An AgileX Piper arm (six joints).
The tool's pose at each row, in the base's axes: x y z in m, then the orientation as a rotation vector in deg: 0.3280 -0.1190 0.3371 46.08 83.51 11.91; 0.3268 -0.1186 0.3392 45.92 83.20 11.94; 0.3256 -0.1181 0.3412 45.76 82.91 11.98; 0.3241 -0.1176 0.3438 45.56 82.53 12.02; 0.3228 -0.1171 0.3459 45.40 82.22 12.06; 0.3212 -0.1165 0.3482 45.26 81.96 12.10; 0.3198 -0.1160 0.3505 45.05 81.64 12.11; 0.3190 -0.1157 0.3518 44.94 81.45 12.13; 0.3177 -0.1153 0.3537 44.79 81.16 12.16; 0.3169 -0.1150 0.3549 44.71 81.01 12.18; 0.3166 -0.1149 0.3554 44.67 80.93 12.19; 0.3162 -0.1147 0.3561 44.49 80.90 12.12; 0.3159 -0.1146 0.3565 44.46 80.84 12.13
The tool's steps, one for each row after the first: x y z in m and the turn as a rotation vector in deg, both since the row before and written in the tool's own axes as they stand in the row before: -0.0016 0.0011 -0.0014 -0.20 -0.28 0.01; -0.0015 0.0012 -0.0015 -0.20 -0.26 0.01; -0.0020 0.0014 -0.0018 -0.25 -0.35 0.01; -0.0016 0.0012 -0.0015 -0.21 -0.28 0.01; -0.0018 0.0013 -0.0019 -0.18 -0.23 0.01; -0.0018 0.0013 -0.0016 -0.23 -0.30 -0.03; -0.0010 0.0007 -0.0009 -0.13 -0.17 0.00; -0.0015 0.0010 -0.0014 -0.19 -0.26 0.01; -0.0009 0.0007 -0.0009 -0.10 -0.13 0.01; -0.0004 0.0003 -0.0003 -0.05 -0.07 0.00; -0.0005 0.0004 -0.0005 -0.10 -0.07 -0.14; -0.0003 0.0002 -0.0003 -0.04 -0.05 0.00
